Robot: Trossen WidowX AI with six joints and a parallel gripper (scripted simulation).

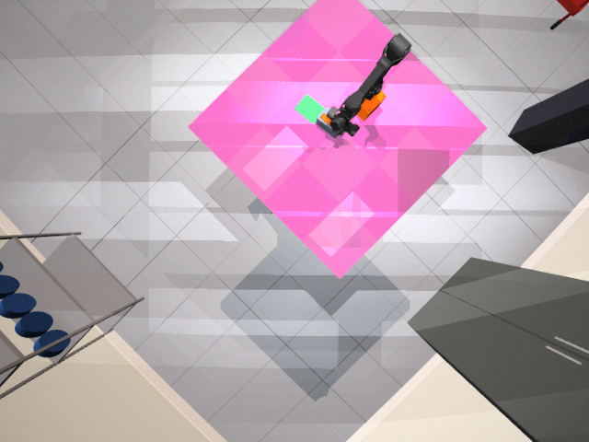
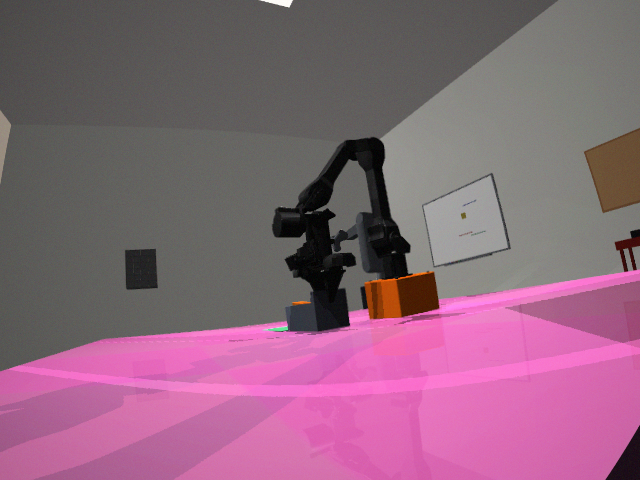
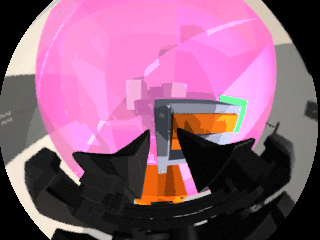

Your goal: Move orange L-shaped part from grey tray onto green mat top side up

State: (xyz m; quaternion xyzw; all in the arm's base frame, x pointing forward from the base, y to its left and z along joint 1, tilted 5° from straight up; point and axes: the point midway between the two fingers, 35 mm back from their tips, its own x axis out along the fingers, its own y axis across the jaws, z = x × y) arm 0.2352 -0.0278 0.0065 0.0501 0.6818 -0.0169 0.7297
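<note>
Now: gripper tip 5 cm to the left of the orange L-shaped part, 1 cm past it and 1 cm above it. From my gripper tip the other things lie so: green mat 22 cm to the right, 7 cm below, 3 cm behind.
</note>
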